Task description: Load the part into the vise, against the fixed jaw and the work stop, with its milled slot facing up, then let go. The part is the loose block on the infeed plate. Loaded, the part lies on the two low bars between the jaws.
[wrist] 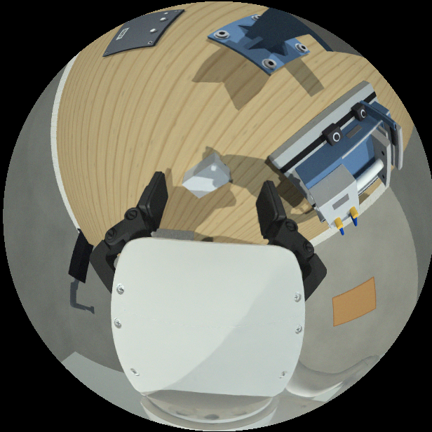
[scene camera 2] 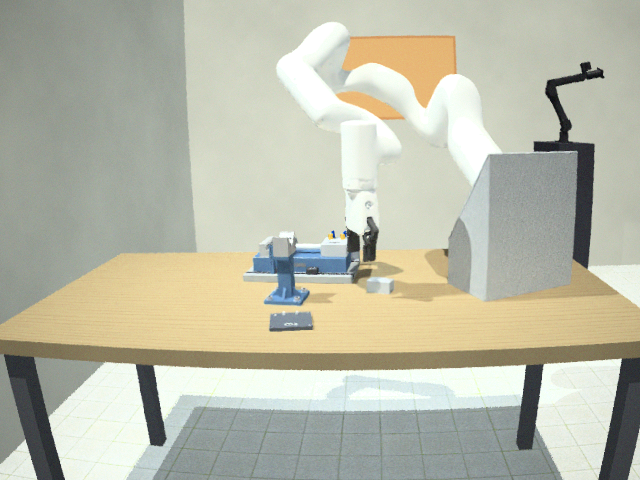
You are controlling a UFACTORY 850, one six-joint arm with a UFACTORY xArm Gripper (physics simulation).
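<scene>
The part, a small light grey block [scene camera 2: 379,285] [wrist: 206,176], lies on the bare table, off the infeed plate and outside the vise; I cannot tell which way its slot faces. The dark infeed plate [scene camera 2: 291,321] [wrist: 142,34] is near the table's front edge with no block on it. The vise, with a blue body [scene camera 2: 305,262] [wrist: 325,159] and grey jaws, stands left of the part in the scene view and right of it in the wrist view; no part shows between its jaws. My gripper [scene camera 2: 361,252] [wrist: 213,186] is open and empty, above the table behind the part.
A blue post [scene camera 2: 285,276] with a bolted foot [wrist: 237,44] and a grey top block [scene camera 2: 283,245] stands in front of the vise. Yellow and blue fittings [wrist: 346,216] stick out of one jaw block. A large grey housing [scene camera 2: 527,227] stands at the table's right.
</scene>
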